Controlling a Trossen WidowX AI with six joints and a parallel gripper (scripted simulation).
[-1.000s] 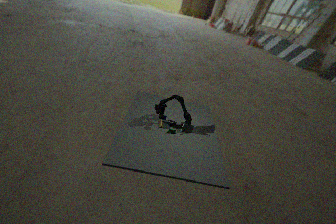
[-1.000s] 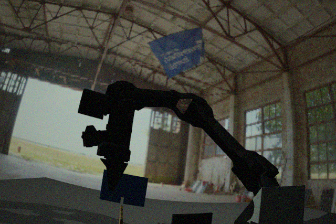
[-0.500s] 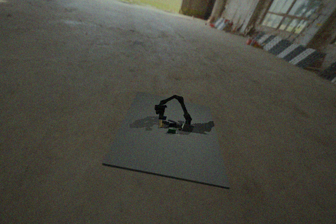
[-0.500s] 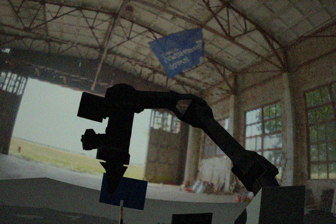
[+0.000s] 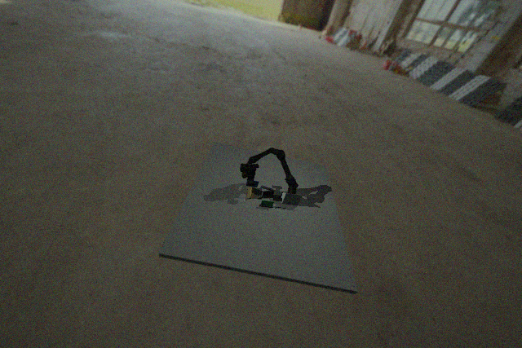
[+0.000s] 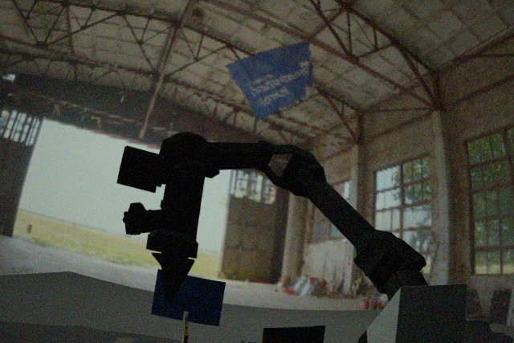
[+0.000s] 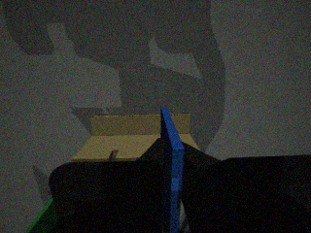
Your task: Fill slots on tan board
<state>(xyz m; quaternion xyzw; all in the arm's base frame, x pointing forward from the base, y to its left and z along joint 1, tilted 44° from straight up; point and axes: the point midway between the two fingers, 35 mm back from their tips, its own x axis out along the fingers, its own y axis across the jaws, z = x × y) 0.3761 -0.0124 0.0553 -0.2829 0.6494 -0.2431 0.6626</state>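
The tan board lies 6 cm below my gripper tip, 3 cm behind it and 2 cm to the left of it. The rest, counted from my gripper tip: green board: 17 cm behind, 15 cm to the left, 6 cm below; then dark flat piece: 18 cm behind, 6 cm below, 4 cm to the left; then blue board: 3 cm behind.
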